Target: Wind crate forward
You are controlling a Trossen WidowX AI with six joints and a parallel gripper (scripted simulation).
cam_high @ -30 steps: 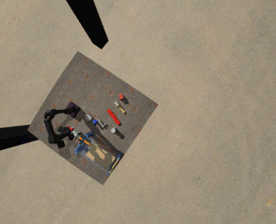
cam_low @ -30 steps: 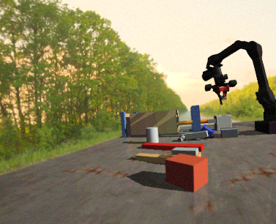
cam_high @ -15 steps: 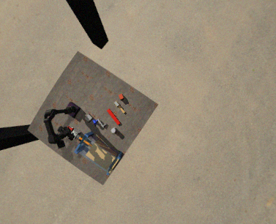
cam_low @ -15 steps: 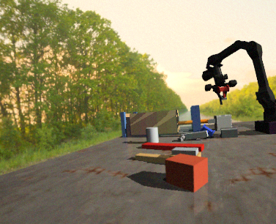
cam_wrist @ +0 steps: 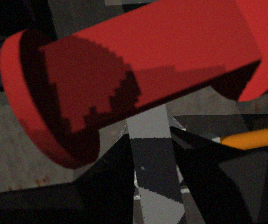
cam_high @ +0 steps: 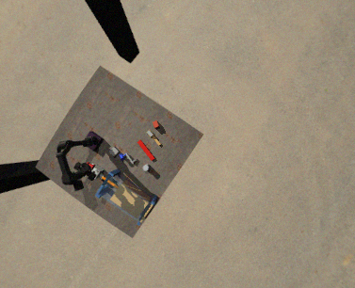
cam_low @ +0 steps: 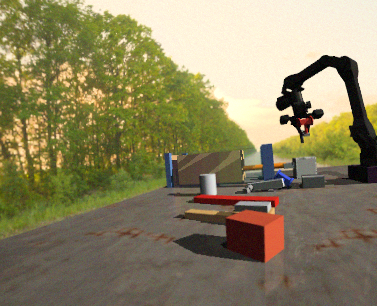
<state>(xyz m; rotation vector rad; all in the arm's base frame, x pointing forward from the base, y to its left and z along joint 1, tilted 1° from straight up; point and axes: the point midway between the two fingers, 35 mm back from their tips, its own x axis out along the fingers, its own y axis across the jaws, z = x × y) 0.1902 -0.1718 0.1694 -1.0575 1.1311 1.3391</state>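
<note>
Right now the winch handle with red grip is 1 cm to the right of my gripper tip and 2 cm above it. From my gripper tip the other things lie so: dark block: 3 cm ahead, 19 cm to the left, 17 cm below; red knob: 4 cm to the left, 4 cm above; winch: 1 cm behind, 8 cm to the right, 15 cm below.
</note>
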